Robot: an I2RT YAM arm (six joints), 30 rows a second.
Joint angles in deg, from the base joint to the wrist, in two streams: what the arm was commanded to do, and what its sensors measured. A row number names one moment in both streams.
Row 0, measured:
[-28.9, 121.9, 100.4, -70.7, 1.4, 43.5]
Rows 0 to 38, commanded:
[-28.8, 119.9, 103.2, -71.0, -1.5, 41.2]
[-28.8, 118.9, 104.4, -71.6, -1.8, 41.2]
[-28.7, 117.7, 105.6, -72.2, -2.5, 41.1]
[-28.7, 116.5, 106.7, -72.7, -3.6, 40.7]
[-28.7, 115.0, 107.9, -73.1, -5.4, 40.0]
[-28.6, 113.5, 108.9, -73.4, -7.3, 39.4]
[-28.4, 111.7, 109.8, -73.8, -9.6, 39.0]
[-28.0, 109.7, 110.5, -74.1, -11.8, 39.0]
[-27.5, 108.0, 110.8, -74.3, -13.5, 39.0]
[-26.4, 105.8, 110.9, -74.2, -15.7, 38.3]
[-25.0, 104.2, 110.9, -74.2, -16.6, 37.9]
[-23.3, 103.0, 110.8, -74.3, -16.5, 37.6]
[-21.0, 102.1, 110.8, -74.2, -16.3, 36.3]
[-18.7, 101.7, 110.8, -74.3, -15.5, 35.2]
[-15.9, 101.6, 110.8, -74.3, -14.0, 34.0]
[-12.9, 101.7, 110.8, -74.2, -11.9, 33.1]
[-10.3, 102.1, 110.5, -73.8, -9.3, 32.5]
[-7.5, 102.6, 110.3, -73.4, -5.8, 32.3]
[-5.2, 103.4, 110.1, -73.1, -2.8, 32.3]
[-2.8, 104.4, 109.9, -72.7, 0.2, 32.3]
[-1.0, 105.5, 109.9, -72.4, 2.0, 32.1]
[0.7, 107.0, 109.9, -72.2, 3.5, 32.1]
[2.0, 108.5, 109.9, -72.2, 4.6, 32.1]
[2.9, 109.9, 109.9, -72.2, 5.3, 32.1]
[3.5, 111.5, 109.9, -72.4, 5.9, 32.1]
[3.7, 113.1, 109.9, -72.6, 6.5, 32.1]
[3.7, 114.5, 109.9, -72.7, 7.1, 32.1]
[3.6, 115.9, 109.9, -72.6, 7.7, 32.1]
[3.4, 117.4, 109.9, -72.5, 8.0, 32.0]
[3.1, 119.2, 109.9, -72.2, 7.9, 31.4]
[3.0, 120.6, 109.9, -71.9, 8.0, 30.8]
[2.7, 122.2, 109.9, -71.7, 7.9, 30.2]
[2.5, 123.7, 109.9, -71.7, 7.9, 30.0]
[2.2, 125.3, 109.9, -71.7, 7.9, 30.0]
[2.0, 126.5, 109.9, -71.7, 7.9, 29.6]
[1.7, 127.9, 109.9, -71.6, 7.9, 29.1]
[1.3, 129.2, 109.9, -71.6, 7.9, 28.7]
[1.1, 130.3, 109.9, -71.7, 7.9, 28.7]
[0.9, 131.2, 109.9, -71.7, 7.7, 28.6]
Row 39, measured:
[1.5, 128.9, 110.3, -71.6, 6.3, 30.1]
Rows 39 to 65, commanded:
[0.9, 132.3, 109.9, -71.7, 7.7, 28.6]
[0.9, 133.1, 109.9, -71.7, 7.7, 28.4]
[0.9, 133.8, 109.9, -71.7, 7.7, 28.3]
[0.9, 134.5, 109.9, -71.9, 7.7, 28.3]
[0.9, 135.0, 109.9, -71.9, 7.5, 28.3]
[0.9, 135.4, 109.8, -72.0, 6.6, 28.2]
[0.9, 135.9, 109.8, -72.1, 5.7, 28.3]
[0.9, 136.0, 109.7, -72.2, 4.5, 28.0]
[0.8, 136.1, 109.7, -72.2, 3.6, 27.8]
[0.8, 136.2, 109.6, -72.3, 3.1, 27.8]
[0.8, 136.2, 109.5, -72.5, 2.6, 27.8]
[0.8, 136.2, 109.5, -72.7, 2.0, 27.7]
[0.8, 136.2, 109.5, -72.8, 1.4, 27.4]
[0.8, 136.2, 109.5, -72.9, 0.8, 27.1]
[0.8, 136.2, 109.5, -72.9, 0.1, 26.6]
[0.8, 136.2, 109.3, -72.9, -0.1, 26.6]
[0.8, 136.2, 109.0, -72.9, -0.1, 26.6]
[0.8, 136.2, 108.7, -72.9, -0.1, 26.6]
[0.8, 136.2, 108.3, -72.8, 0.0, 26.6]
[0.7, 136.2, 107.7, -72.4, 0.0, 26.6]
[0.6, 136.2, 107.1, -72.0, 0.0, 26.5]
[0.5, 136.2, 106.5, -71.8, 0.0, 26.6]
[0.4, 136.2, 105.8, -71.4, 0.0, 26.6]
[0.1, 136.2, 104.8, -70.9, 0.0, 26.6]
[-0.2, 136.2, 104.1, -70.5, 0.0, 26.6]
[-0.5, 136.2, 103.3, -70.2, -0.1, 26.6]
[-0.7, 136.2, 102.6, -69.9, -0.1, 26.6]
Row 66, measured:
[-0.1, 134.1, 106.6, -70.1, -1.4, 26.9]
